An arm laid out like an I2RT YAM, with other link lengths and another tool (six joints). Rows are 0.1 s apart.
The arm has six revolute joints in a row. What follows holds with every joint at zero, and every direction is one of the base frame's.
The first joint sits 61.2 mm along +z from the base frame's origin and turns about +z.
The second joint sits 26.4 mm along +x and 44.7 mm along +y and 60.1 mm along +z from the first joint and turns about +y.
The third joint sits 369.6 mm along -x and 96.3 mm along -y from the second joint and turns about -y.
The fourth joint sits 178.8 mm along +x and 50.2 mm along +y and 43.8 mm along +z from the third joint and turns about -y.
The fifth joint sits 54 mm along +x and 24.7 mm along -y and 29.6 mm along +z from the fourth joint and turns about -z.
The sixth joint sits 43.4 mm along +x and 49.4 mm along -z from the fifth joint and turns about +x.
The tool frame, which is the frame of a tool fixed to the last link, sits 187 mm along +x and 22 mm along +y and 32 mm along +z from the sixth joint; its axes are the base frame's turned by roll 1.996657, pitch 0.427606 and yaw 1.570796 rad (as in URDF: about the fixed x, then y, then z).
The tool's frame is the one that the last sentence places.
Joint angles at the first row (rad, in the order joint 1, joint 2, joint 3, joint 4, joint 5, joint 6):
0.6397, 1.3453, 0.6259, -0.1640, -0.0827, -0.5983
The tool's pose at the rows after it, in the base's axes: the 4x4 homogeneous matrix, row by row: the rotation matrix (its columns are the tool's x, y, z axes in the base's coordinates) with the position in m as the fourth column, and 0 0 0 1 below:
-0.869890 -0.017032 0.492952 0.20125; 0.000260 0.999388 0.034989 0.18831; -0.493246 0.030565 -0.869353 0.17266; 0 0 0 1
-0.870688 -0.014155 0.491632 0.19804; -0.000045 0.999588 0.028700 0.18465; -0.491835 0.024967 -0.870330 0.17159; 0 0 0 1
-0.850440 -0.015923 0.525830 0.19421; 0.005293 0.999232 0.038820 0.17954; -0.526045 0.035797 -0.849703 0.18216; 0 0 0 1
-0.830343 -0.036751 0.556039 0.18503; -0.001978 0.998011 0.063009 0.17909; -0.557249 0.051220 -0.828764 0.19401; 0 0 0 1
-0.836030 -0.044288 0.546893 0.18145; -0.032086 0.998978 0.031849 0.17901; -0.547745 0.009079 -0.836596 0.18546; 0 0 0 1
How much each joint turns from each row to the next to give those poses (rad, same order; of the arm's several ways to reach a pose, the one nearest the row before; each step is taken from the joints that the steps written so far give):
-0.0031, -0.0076, -0.0123, -0.0108, -0.0124, 0.0016
0.0000, -0.0123, -0.0061, -0.0108, 0.0046, 0.0000
0.0046, -0.0551, 0.0061, -0.0229, 0.0138, -0.0061
0.0381, -0.0599, 0.0123, -0.0323, 0.0199, 0.0076
0.0553, 0.0136, -0.0016, -0.0200, 0.0506, 0.0184

